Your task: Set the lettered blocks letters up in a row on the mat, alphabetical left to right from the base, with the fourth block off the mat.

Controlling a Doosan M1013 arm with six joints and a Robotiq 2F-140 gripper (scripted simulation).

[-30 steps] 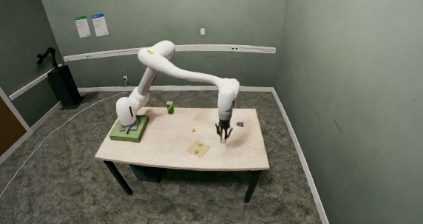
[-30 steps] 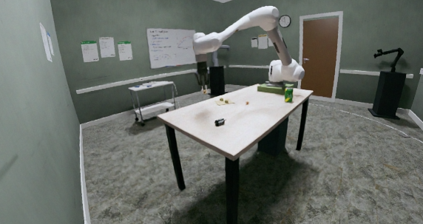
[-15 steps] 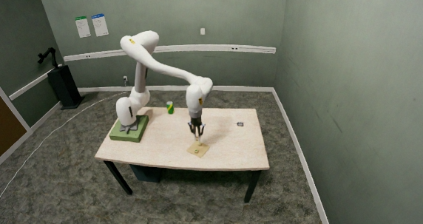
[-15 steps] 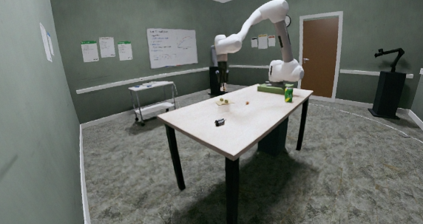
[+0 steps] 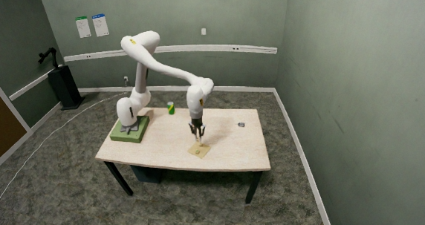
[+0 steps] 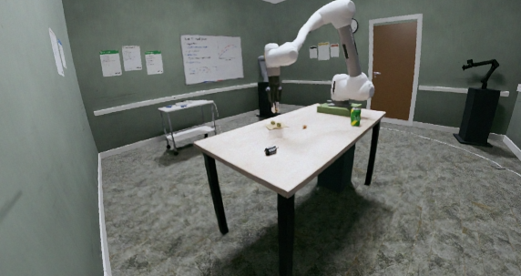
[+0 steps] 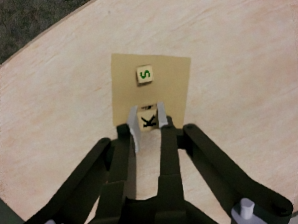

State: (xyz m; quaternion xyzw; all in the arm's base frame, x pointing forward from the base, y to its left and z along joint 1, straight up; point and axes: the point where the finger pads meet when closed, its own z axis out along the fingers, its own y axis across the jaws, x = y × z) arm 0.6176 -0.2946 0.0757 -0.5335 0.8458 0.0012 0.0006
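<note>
Right now the tan mat is 13 cm below my hand. The rest, counted from my hand: black object (39 cm ahead, 23 cm to the left, 12 cm below); can (24 cm behind, 50 cm to the left, 7 cm below).
</note>
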